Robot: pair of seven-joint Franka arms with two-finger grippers.
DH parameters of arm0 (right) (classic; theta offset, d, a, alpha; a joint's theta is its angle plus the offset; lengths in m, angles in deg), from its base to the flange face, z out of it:
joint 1: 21.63 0.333 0 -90
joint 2: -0.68 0 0 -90
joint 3: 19.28 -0.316 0.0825 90
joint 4: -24.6 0 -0.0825 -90
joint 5: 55.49 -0.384 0 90
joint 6: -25.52 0 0.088 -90
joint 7: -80.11 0.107 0 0
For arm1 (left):
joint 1: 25.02 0.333 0 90
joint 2: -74.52 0 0 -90
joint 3: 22.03 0.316 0.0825 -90
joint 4: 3.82 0 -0.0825 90
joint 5: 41.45 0.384 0 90
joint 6: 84.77 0 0.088 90
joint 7: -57.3 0.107 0 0
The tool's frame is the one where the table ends.
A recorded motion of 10 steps. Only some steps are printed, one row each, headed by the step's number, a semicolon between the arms.
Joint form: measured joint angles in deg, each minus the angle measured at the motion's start. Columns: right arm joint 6, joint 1, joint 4, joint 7, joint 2, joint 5, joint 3; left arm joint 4, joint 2, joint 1, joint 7, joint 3, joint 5, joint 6.
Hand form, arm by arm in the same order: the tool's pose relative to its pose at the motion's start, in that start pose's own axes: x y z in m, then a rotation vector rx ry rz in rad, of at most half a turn. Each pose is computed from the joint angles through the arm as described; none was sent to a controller.
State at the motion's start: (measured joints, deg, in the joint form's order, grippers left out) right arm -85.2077 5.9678 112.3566 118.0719 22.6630 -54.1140 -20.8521; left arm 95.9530 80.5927 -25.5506 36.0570 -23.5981 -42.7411 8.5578
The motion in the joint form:
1: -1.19 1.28 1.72 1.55 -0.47 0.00 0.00; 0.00 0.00 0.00 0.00 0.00 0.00 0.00
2: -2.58 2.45 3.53 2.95 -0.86 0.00 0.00; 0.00 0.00 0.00 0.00 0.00 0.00 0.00
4: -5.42 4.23 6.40 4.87 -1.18 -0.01 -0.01; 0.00 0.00 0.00 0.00 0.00 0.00 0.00
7: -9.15 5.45 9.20 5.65 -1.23 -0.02 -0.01; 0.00 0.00 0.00 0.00 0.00 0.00 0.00
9: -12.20 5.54 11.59 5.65 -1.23 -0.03 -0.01; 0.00 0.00 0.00 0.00 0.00 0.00 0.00
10: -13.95 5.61 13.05 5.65 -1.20 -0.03 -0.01; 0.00 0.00 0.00 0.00 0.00 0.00 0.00
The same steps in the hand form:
1: -0.0122 -0.0098 0.0067 -0.0002 -0.0008 0.0041; 0.0000 0.0000 0.0000 0.0000 0.0000 0.0000
2: -0.0239 -0.0184 0.0148 -0.0001 -0.0013 0.0075; 0.0000 0.0000 0.0000 0.0000 0.0000 0.0000
4: -0.0413 -0.0315 0.0301 0.0044 0.0021 0.0089; 0.0000 0.0000 0.0000 0.0000 0.0000 0.0000
7: -0.0536 -0.0401 0.0464 0.0171 0.0139 0.0003; 0.0000 0.0000 0.0000 0.0000 0.0000 0.0000
9: -0.0575 -0.0387 0.0609 0.0256 0.0218 -0.0020; 0.0000 0.0000 0.0000 0.0000 0.0000 0.0000
10: -0.0603 -0.0375 0.0702 0.0290 0.0248 -0.0037; 0.0000 0.0000 0.0000 0.0000 0.0000 0.0000

